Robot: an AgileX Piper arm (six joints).
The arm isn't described. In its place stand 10 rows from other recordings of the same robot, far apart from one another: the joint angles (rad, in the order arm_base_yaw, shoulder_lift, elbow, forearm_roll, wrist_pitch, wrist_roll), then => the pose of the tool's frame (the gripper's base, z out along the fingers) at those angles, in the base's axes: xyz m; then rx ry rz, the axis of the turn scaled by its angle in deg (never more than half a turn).
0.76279, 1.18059, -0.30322, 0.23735, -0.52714, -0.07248 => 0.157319 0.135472 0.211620 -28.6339 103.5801 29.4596
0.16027, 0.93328, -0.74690, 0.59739, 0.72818, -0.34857 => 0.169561 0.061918 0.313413 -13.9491 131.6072 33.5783
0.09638, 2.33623, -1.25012, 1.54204, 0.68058, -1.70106 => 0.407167 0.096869 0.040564 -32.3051 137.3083 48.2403
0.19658, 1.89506, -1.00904, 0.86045, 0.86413, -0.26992 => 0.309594 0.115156 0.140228 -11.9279 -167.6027 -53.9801
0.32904, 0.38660, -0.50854, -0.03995, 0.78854, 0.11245 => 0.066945 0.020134 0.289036 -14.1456 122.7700 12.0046
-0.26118, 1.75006, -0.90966, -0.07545, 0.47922, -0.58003 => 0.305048 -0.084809 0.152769 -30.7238 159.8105 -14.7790
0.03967, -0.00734, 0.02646, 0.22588, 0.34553, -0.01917 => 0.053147 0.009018 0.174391 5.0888 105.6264 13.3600
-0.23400, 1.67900, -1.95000, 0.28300, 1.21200, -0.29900 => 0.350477 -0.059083 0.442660 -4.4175 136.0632 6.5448
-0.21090, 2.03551, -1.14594, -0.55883, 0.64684, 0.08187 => 0.353955 -0.105512 0.108606 -11.7817 171.2945 -31.9369
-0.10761, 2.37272, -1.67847, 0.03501, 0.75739, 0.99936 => 0.464504 -0.047978 0.077587 90.8670 143.3502 9.6218
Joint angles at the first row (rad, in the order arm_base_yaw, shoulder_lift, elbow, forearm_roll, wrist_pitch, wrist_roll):
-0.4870, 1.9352, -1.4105, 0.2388, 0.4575, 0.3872
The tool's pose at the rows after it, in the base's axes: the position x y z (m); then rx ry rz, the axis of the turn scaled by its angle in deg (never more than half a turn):
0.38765 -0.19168 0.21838 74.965 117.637 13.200
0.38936 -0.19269 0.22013 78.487 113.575 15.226
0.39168 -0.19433 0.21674 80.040 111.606 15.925
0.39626 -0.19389 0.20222 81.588 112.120 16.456
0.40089 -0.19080 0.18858 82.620 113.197 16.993
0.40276 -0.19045 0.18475 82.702 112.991 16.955
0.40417 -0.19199 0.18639 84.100 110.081 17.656
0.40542 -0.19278 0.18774 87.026 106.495 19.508
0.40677 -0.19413 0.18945 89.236 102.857 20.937
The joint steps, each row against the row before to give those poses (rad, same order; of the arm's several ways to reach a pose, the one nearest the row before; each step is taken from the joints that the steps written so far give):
0.0044, 0.0000, 0.0000, 0.0287, -0.0236, 0.0627
0.0000, 0.0000, 0.0000, 0.0153, -0.0284, 0.0590
0.0000, 0.0113, 0.0000, 0.0068, -0.0258, 0.0250
0.0056, 0.0350, 0.0000, 0.0115, -0.0127, 0.0062
0.0106, 0.0319, 0.0000, 0.0106, -0.0070, 0.0019
0.0034, 0.0102, 0.0000, -0.0001, -0.0131, 0.0035
0.0000, 0.0000, 0.0000, 0.0013, -0.0292, 0.0356
0.0000, 0.0001, 0.0000, 0.0167, -0.0214, 0.0480
0.0000, -0.0001, 0.0000, 0.0082, -0.0281, 0.0472

